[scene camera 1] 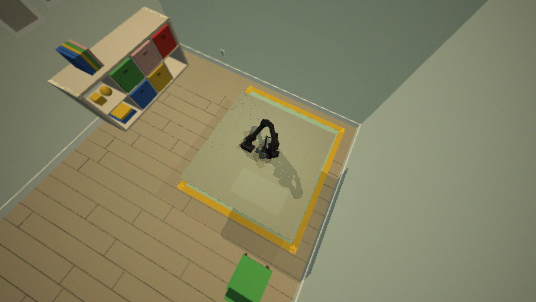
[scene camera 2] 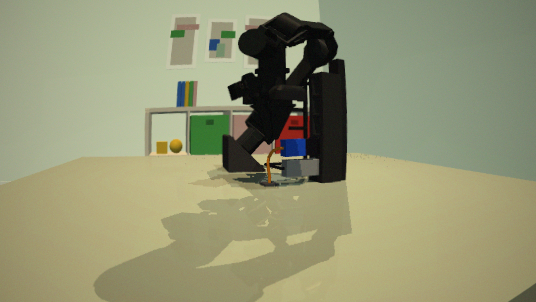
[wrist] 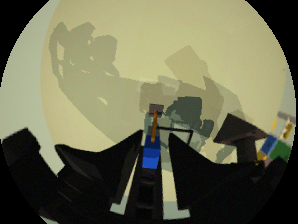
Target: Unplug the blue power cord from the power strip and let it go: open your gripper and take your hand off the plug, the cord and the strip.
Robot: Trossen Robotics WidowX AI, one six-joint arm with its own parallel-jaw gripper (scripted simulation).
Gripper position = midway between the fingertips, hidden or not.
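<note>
Visible: my gripper [scene camera 2: 271,139], [wrist: 156,134].
</note>
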